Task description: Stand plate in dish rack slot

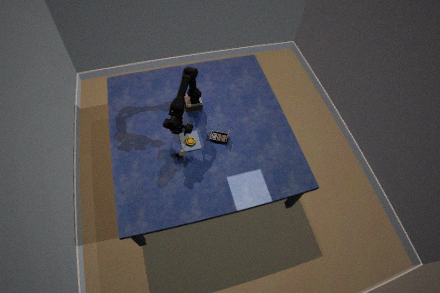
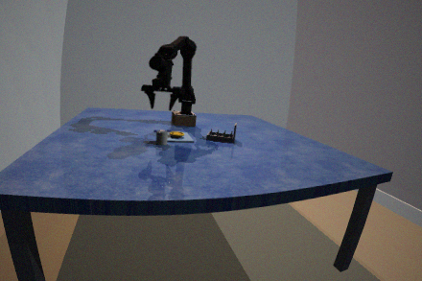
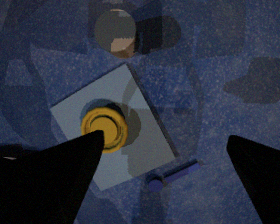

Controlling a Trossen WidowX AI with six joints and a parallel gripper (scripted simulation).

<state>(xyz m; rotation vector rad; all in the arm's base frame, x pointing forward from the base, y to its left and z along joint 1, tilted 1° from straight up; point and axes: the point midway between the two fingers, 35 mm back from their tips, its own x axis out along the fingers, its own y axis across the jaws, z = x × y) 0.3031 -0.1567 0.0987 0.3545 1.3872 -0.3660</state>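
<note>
The yellow plate is 10 mm ahead of my gripper tip, 80 mm to the left of it and 100 mm below it. The rest, counted from my gripper tip: small cup 100 mm ahead, 10 mm to the left, 100 mm below; blue spoon 100 mm behind, 30 mm to the left, 120 mm below; pale blue mat 70 mm to the left, 120 mm below.
</note>
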